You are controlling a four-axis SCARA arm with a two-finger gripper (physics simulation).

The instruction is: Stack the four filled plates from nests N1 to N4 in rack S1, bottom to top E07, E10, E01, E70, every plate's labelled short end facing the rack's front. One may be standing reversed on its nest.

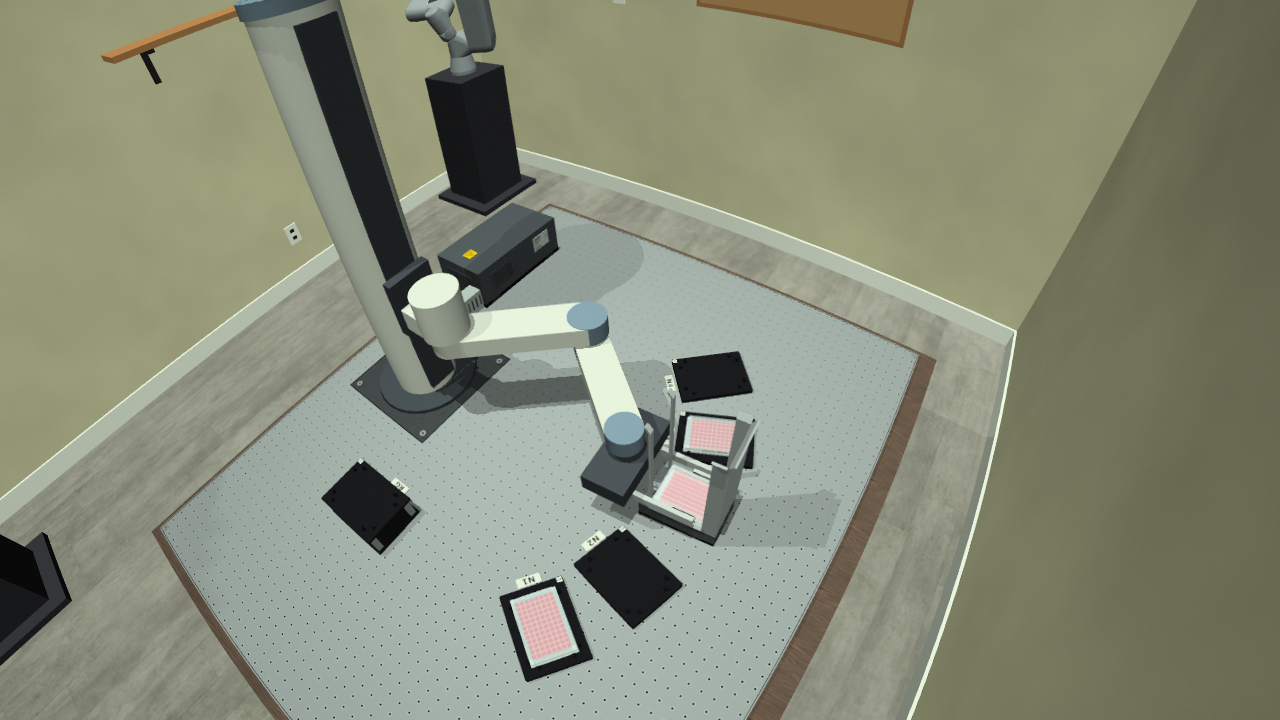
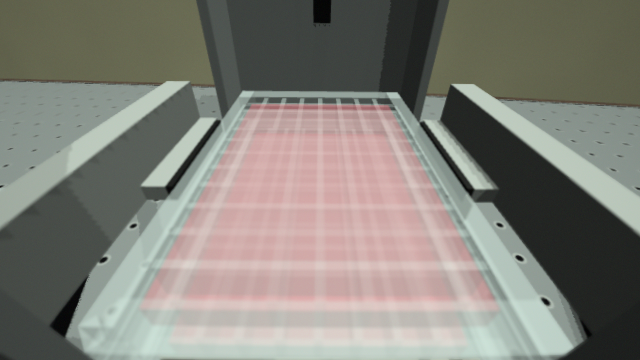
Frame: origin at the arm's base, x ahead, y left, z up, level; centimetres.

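Where they show: gripper, fingertip midpoint: (image 1: 705, 497) (image 2: 320, 107); arm's base, origin of the base link: (image 1: 429, 375).
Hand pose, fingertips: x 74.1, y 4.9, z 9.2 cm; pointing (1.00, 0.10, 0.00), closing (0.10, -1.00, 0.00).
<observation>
Each offset is from my fingertips to the top centre of the thing. "*": to the spot under its first point.
My gripper (image 1: 687, 495) (image 2: 320, 107) is shut on a filled plate @[dx -2.5, dy -0.2, dz -0.6 cm] (image 2: 320, 220), one finger pad along each long side. The held plate is low inside rack S1 @[dx -3.1, dy -0.4, dz +21.3 cm] (image 1: 723, 501) (image 2: 305, 55), level, with its far short end near the rack's tall grey panel. A second pink grid shows through it, so another filled plate lies beneath; the gap between them is hard to judge. A filled plate @[dx -11.2, dy -34.5, dz -5.3 cm] (image 1: 544, 625) sits on nest N1 @[* dx -4.4, dy -39.1, dz -6.9 cm] (image 1: 558, 670). Another filled plate @[dx -6.8, dy +16.6, dz -5.3 cm] (image 1: 711, 434) sits on the nest behind the rack. Nest N2 @[dx -5.0, dy -18.0, dz -5.7 cm] (image 1: 628, 577) is empty. Plate codes are not readable.
An empty black nest @[dx -16.0, dy +31.4, dz -5.7 cm] (image 1: 712, 376) stands at the back, its label too small to read surely. A black block-like stand (image 1: 369, 505) is at the left. The rack's upright posts rise close around the gripper. A dark grey controller box @[* dx -80.3, dy +30.4, dz +3.6 cm] (image 1: 498, 250) stands behind the arm's column.
</observation>
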